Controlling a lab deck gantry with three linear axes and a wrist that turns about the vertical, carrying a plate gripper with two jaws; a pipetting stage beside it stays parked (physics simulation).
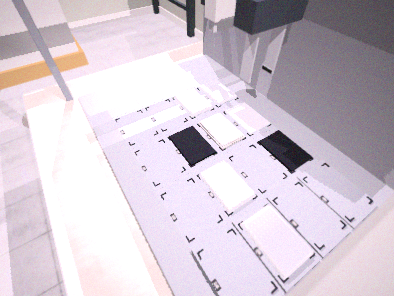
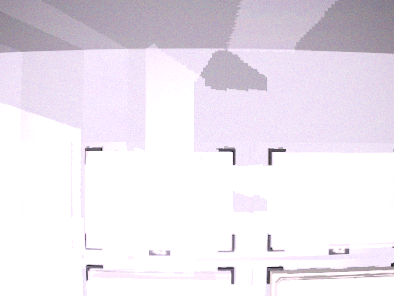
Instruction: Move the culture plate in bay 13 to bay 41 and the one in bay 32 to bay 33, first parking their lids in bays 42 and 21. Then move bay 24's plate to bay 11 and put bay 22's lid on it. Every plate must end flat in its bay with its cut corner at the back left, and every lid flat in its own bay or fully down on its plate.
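Frame: origin at the robot's base, x left, y ahead, z down, level; centimetres.
Seen in the pictures: gripper, fingertip midpoint: [image 1: 256,75]; robot's base at its link origin: [image 1: 116,120].
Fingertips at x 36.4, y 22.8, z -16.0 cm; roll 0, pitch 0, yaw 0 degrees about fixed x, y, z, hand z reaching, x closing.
Observation:
Offsets run from my fingertips to a thing's top centre.
My gripper [image 1: 256,75] hangs over the deck's far right side, open, with no plate or lid visible between its jaws. A pale slab, seemingly a lid, @[dx +0.0, dy +0.0, dz +15.2 cm] [image 1: 249,118] [image 2: 330,200] lies in bay 42. A washed-out pale plate @[dx +0.0, dy -16.4, dz +14.6 cm] [image 2: 160,200] lies in bay 41; its wells and cut corner cannot be made out. The white plate @[dx -10.7, dy +0.0, dz +14.6 cm] [image 1: 222,130] [image 2: 340,289] sits in bay 32; whether it wears a lid is unclear. The black lid @[dx -21.4, dy +0.0, dz +15.2 cm] [image 1: 192,145] lies in bay 22. Bay 24's white plate @[dx -21.4, dy +32.8, dz +13.1 cm] [image 1: 277,240] lies near the front. Bay 13 holds no plate. Glare hides bays 11 and 21.
A white slab @[dx -21.4, dy +16.4, dz +14.6 cm] [image 1: 228,186] lies in bay 23 and a black slab @[dx +0.0, dy +16.4, dz +15.2 cm] [image 1: 286,150] in bay 43. Another white piece @[dx -10.7, dy -16.4, dz +14.6 cm] [image 1: 192,102] sits in bay 31, washed out by glare. A grey post [image 1: 46,52] stands at the far left edge.

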